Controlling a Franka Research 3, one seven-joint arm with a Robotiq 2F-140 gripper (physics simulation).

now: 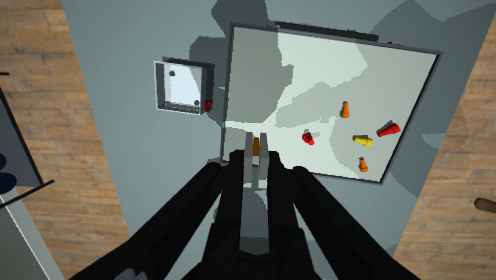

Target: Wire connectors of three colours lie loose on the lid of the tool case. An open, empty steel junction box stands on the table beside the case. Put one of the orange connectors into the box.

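My gripper [255, 143] is shut on an orange connector [256, 146], which shows between the two finger pads over the lower left part of the case lid [320, 65]. Two other orange connectors lie on the lid's right side, one orange connector [345, 110] higher up and another orange connector [363, 164] near the lower right edge. The open steel junction box [204, 90] stands on the table left of the case, up and to the left of my gripper. Its inside shows a pale floor with two dark round spots and no connector.
A red connector [208, 106] lies against the box's right side. On the lid lie a red connector [308, 138], a yellow connector [363, 141] and a larger red connector [388, 130]. The lid has a raised dark rim. A dark framed object [17, 150] stands at the far left.
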